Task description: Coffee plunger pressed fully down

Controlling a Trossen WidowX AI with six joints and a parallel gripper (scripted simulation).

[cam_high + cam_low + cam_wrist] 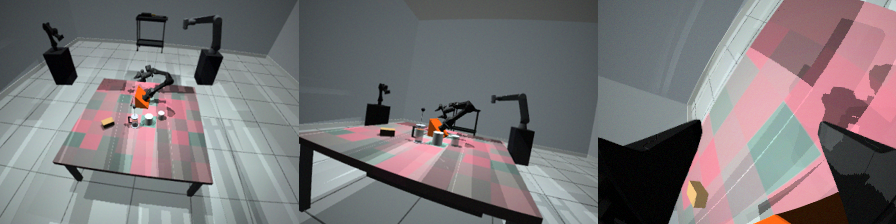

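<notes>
My gripper tip is 530 mm short of the coffee press, 80 mm above it and 10 mm to the right of it.
</notes>
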